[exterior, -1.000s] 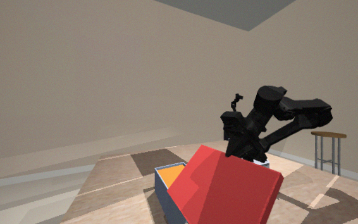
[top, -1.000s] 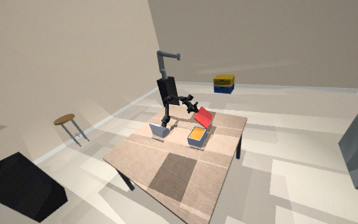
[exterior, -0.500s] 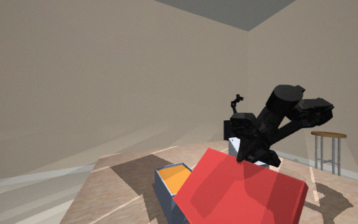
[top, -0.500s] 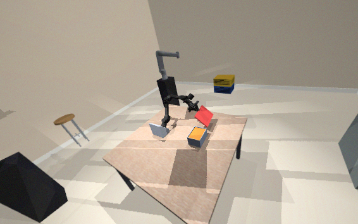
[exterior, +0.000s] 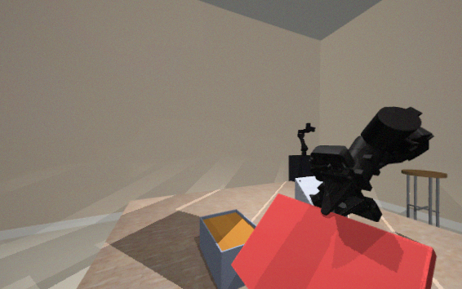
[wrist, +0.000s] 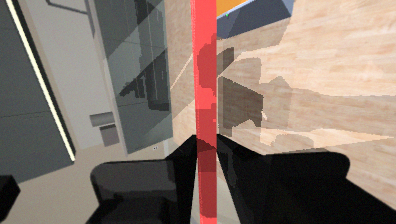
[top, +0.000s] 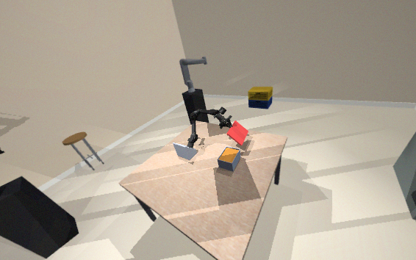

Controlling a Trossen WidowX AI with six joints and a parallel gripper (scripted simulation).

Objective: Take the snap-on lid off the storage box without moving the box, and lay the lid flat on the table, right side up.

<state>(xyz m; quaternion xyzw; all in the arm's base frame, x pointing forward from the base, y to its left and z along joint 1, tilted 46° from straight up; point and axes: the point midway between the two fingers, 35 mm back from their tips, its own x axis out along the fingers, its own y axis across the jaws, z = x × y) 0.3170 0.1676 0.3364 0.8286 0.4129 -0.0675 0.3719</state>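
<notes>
The lid is 60 mm ahead of my gripper tip, 20 mm to the left of it and 50 mm below it. Round my gripper tip: storage box 120 mm ahead, 250 mm to the right, 180 mm below.
</notes>
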